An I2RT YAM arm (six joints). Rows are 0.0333 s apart.
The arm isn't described. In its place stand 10 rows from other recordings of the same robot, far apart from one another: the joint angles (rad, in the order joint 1, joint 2, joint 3, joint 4, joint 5, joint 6), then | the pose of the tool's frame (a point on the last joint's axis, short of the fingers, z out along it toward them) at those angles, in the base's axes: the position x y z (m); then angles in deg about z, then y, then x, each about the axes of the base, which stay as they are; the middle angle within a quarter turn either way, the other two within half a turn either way.
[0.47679, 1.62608, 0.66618, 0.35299, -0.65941, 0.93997] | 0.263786 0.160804 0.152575 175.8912 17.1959 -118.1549
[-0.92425, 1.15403, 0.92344, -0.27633, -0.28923, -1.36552] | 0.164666 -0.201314 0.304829 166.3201 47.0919 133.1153
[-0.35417, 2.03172, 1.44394, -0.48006, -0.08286, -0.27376] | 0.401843 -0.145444 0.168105 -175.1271 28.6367 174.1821
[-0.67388, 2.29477, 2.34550, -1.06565, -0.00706, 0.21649] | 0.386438 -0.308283 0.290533 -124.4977 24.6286 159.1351
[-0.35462, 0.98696, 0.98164, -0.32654, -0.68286, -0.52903] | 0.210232 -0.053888 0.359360 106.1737 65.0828 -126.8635
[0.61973, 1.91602, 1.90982, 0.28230, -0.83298, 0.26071] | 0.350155 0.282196 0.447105 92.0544 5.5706 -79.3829
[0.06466, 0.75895, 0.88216, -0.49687, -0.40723, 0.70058] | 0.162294 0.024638 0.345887 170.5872 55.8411 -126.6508
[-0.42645, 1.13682, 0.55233, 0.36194, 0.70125, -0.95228] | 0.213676 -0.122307 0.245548 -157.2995 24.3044 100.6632
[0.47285, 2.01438, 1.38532, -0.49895, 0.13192, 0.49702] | 0.370292 0.184166 0.157562 -178.0358 25.9787 -175.1291
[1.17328, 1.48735, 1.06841, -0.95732, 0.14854, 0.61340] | 0.108347 0.244443 0.224582 148.0083 12.1497 -173.0093
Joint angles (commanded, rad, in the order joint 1, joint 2, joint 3, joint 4, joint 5, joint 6), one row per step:
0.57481, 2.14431, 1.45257, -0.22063, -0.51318, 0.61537
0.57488, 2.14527, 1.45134, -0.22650, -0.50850, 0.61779
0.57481, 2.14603, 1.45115, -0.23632, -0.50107, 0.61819
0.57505, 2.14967, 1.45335, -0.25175, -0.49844, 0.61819
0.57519, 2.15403, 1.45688, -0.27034, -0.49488, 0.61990
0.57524, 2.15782, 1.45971, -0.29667, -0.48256, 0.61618
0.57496, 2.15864, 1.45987, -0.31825, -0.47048, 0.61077
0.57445, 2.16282, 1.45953, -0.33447, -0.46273, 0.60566
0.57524, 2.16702, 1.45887, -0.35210, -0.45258, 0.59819
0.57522, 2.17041, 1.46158, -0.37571, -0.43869, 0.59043
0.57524, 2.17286, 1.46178, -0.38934, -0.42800, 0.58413
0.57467, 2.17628, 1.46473, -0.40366, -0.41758, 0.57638
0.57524, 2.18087, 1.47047, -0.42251, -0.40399, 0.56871
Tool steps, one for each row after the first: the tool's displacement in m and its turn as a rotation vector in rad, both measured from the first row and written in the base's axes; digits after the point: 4 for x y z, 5 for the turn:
-0.0005, -0.0004, -0.0012, -0.00706, 0.00644, -0.00445
-0.0010, -0.0011, -0.0023, -0.01783, 0.01252, -0.00928
-0.0016, -0.0015, -0.0043, -0.02884, 0.02548, -0.01055
-0.0023, -0.0019, -0.0063, -0.04160, 0.04133, -0.01362
-0.0034, -0.0031, -0.0088, -0.06564, 0.05612, -0.01788
-0.0046, -0.0045, -0.0105, -0.08712, 0.06564, -0.02085
-0.0055, -0.0056, -0.0134, -0.10478, 0.07608, -0.02158
-0.0069, -0.0065, -0.0165, -0.12556, 0.08528, -0.02033
-0.0079, -0.0077, -0.0185, -0.15006, 0.09419, -0.02132
-0.0087, -0.0086, -0.0203, -0.16748, 0.09851, -0.02163
-0.0089, -0.0094, -0.0218, -0.18434, 0.10121, -0.02111
-0.0092, -0.0099, -0.0232, -0.20522, 0.10488, -0.02077

